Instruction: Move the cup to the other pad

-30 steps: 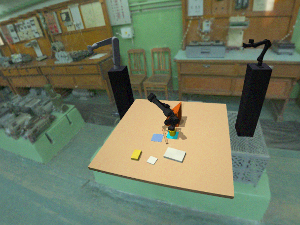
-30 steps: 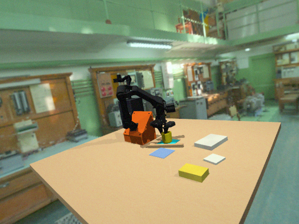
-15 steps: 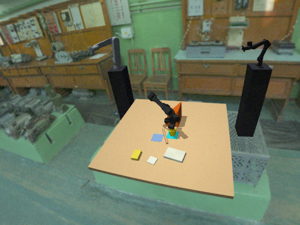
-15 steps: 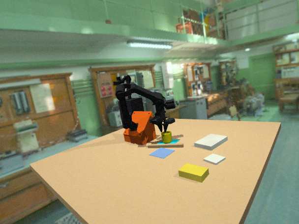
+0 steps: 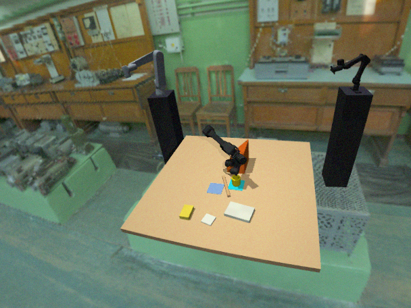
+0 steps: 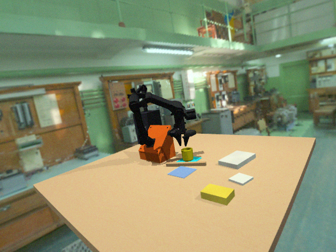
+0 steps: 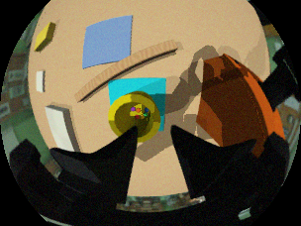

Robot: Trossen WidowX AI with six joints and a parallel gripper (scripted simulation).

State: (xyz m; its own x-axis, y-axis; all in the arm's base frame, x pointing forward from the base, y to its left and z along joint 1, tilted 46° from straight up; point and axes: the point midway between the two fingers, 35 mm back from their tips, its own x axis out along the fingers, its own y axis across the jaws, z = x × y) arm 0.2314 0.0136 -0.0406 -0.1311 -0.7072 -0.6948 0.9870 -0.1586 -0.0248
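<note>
My gripper tip is 5 cm above the cup and 2 cm short of it. From my gripper tip the other things lie so: white tile: 40 cm ahead, 16 cm to the right, 8 cm below; then cyan pad: 10 cm below, 3 cm ahead; then wooden stick: 9 cm below, 8 cm to the right, 6 cm ahead.
</note>
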